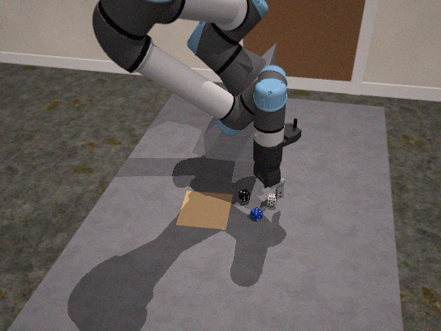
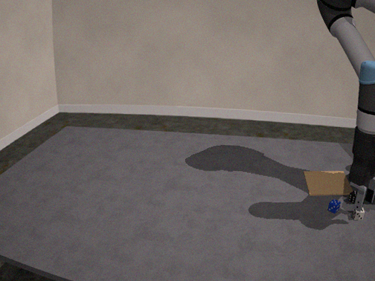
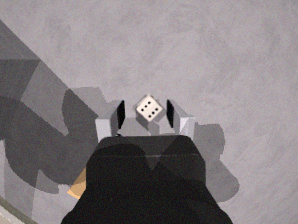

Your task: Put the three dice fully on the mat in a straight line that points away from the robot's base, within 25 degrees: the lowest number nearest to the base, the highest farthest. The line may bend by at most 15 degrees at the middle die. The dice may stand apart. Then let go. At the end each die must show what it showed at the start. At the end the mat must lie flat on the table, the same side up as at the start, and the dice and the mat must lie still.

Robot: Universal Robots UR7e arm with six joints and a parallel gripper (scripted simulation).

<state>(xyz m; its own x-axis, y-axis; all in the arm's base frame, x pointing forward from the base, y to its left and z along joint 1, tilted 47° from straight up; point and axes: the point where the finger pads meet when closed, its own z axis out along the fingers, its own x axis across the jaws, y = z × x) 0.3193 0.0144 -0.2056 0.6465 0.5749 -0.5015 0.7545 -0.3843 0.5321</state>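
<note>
My gripper is now 4 cm above the white die and 1 cm short of it. The rest, counted from my hand: tan mat (18 cm to the right, 9 cm ahead, 5 cm below); then black die (8 cm to the right, 4 cm below, 1 cm ahead); then blue die (8 cm ahead, 4 cm below, 3 cm to the right).
</note>
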